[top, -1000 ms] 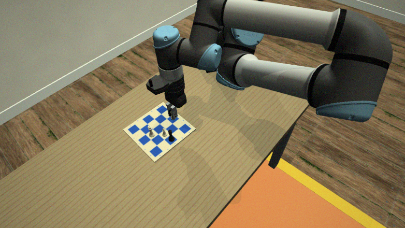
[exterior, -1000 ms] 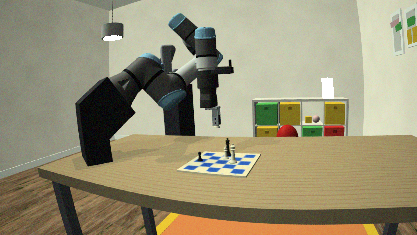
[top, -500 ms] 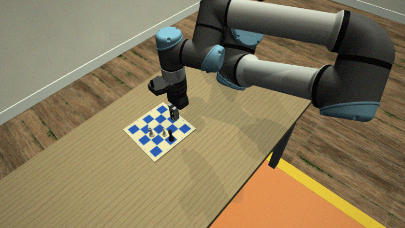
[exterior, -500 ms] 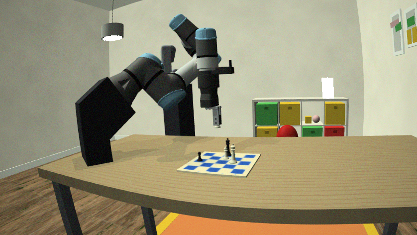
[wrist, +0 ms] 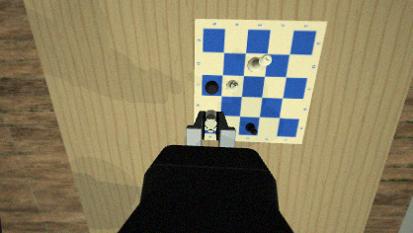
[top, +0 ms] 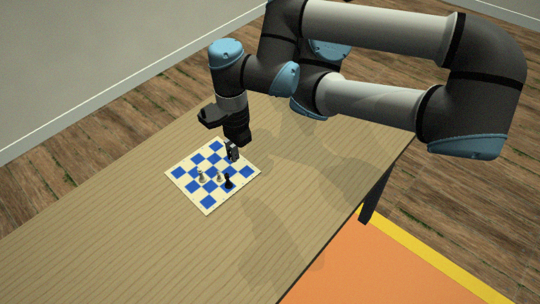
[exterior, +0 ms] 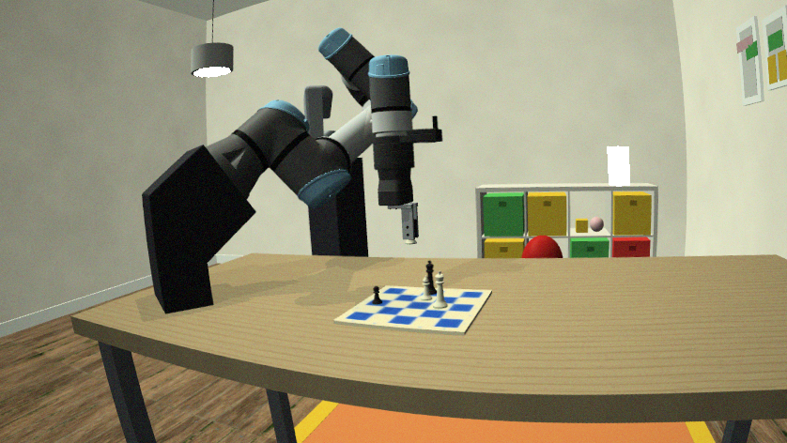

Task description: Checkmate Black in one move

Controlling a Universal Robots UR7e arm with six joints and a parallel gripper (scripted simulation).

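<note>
Right now my hand is 90 mm above the black king, 30 mm short of it and 10 mm to the right of it. From my hand the other things lie so: blue-and-cream chessboard: 130 mm below, 60 mm to the right, 60 mm ahead; black pawn: 110 mm below, 90 mm to the right, 20 mm behind; tall white piece: 90 mm below, 90 mm ahead, 50 mm to the right.
</note>
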